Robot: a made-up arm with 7 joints.
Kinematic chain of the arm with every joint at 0, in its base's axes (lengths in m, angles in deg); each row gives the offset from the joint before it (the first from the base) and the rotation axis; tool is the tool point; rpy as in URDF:
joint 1: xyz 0 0 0.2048 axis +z
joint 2: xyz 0 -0.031 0.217 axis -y
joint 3: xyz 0 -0.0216 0.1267 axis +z
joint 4: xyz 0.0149 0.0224 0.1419 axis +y
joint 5: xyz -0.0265 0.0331 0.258 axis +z
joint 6: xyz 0 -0.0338 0.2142 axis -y
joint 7: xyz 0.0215 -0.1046 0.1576 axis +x
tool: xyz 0 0 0 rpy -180 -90 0
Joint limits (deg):
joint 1: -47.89..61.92
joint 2: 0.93..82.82
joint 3: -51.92..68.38
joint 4: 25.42..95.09
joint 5: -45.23..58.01
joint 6: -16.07..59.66
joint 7: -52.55..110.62
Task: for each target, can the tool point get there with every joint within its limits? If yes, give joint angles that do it. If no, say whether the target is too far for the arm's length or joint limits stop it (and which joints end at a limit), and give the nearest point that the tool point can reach.
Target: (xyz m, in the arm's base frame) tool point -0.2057 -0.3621 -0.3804
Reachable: no: joint limits stop it (at a limit: joint 1, joint 2, joint 3, joint 4, joint 6) | nearest point -0.1151 -0.6495 0.5186 | short by 0.948 m
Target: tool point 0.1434 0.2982 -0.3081
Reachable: no: joint limits stop it (at a limit: joint 2, joint 3, joint 4, joint 5, joint 6) | nearest point 0.2470 0.5136 0.5143 | short by 0.856 m
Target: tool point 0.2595 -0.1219 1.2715
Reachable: yes | joints 20.16 9.24 -18.69 45.34 -36.71 19.66 50.30
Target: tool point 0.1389 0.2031 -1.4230
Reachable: no: too far | nearest point 0.3217 0.4704 0.5143 | short by 1.964 m
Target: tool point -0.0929 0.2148 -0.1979
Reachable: no: joint limits stop it (at a limit: joint 2, joint 3, joint 4, joint 5, joint 6) | nearest point -0.2262 0.5231 0.5143 | short by 0.787 m
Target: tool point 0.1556 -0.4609 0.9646
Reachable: yes | joints 27.26 70.87 -39.16 83.76 44.32 -2.68 38.11
